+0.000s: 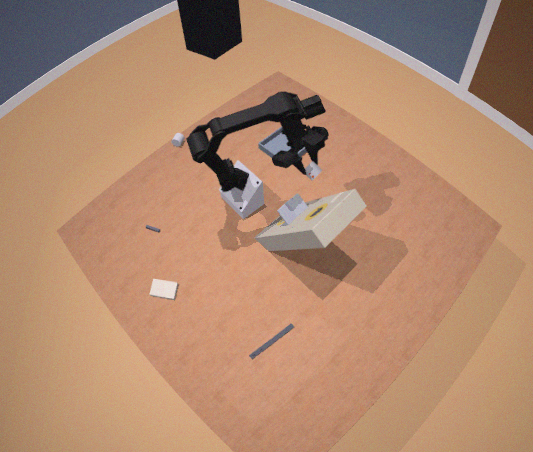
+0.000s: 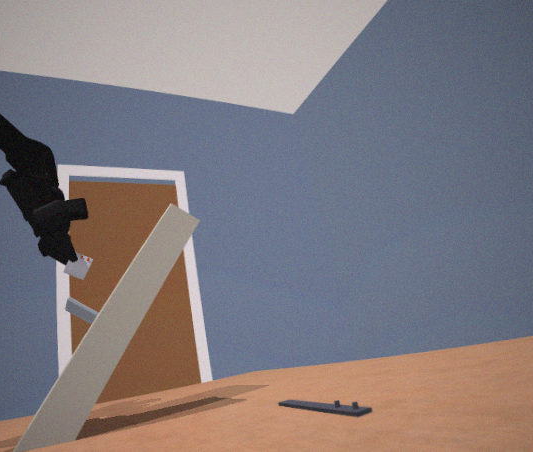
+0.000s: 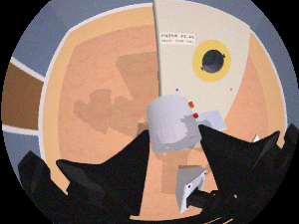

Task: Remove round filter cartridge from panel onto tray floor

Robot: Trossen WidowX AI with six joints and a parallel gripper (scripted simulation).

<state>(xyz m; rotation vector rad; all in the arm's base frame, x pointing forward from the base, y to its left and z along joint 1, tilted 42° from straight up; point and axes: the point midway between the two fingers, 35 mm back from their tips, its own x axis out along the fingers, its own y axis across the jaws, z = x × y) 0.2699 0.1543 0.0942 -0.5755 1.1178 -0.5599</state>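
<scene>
The blue-grey tray lies 27 cm behind my gripper tip, 24 cm to the left of it and 28 cm below it. Also, from my gripper tip: round white filter cartridge: right at my gripper tip; beige service panel: 6 cm ahead, 9 cm to the right, 11 cm below; beige block: 22 cm behind, 50 cm to the right, 28 cm below.
</scene>
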